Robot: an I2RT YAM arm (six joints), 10 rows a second.
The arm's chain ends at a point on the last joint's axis. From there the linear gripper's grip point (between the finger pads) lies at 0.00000 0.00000 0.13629 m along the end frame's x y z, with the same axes.
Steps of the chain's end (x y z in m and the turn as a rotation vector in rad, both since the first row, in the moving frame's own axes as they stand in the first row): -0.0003, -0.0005, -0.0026, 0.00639, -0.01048, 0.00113; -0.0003, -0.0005, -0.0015, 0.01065, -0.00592, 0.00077; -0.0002, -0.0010, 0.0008, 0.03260, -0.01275, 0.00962; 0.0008, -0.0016, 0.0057, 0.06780, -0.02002, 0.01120; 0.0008, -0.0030, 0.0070, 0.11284, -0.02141, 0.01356
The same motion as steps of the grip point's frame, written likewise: -0.0017, -0.0014, -0.0026, 0.00639, -0.01048, 0.00113; -0.0011, -0.0020, -0.0015, 0.01065, -0.00592, 0.00077; -0.0019, -0.0055, 0.0007, 0.03260, -0.01275, 0.00962; -0.0019, -0.0108, 0.0054, 0.06780, -0.02002, 0.01120; -0.0020, -0.0184, 0.0061, 0.11284, -0.02141, 0.01356
